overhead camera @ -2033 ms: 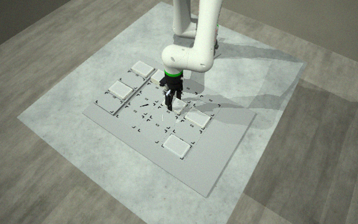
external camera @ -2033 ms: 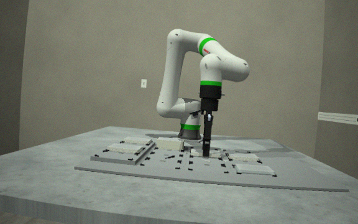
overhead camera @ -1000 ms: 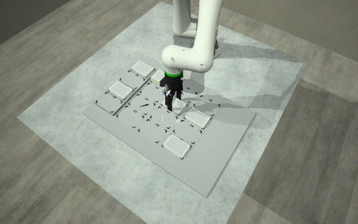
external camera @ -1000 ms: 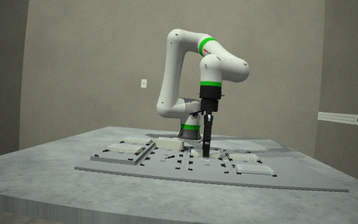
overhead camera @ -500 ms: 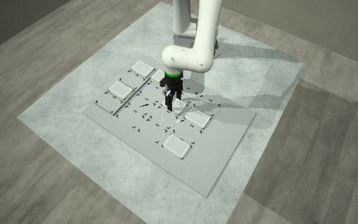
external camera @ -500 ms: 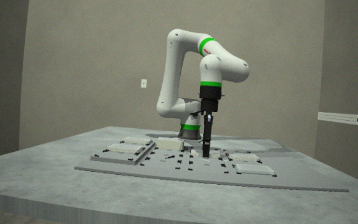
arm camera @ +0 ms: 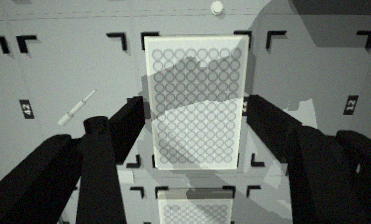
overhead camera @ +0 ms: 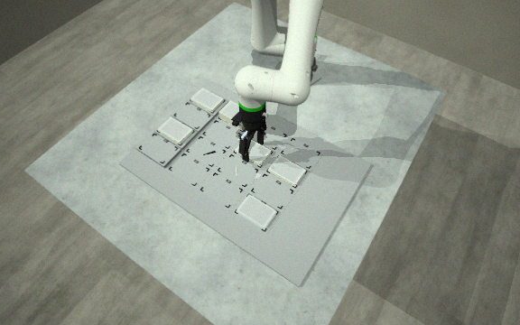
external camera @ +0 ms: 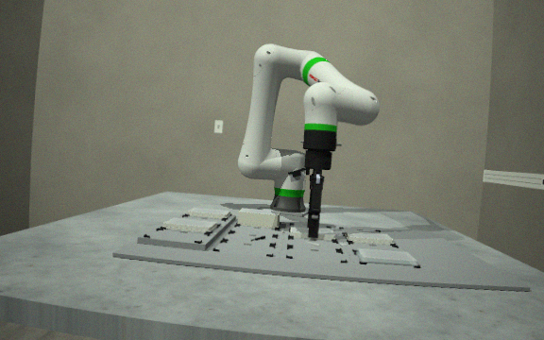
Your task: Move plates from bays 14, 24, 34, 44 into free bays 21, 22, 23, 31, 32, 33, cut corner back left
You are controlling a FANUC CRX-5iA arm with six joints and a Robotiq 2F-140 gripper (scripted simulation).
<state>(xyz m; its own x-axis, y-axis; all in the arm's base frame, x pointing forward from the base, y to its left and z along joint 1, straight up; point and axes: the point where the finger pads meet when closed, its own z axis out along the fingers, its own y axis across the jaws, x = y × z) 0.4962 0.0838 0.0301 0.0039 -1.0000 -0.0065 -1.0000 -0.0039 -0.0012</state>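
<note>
My gripper is now 110 mm past the sealed deep-well block, 160 mm to the left of it and 10 mm above it. Also, from my hand: plate 210 mm ahead, 160 mm to the left, 20 mm below; then white tip 110 mm ahead, 30 mm below; then thin black stick 110 mm ahead, 140 mm to the right, 30 mm below.
</note>
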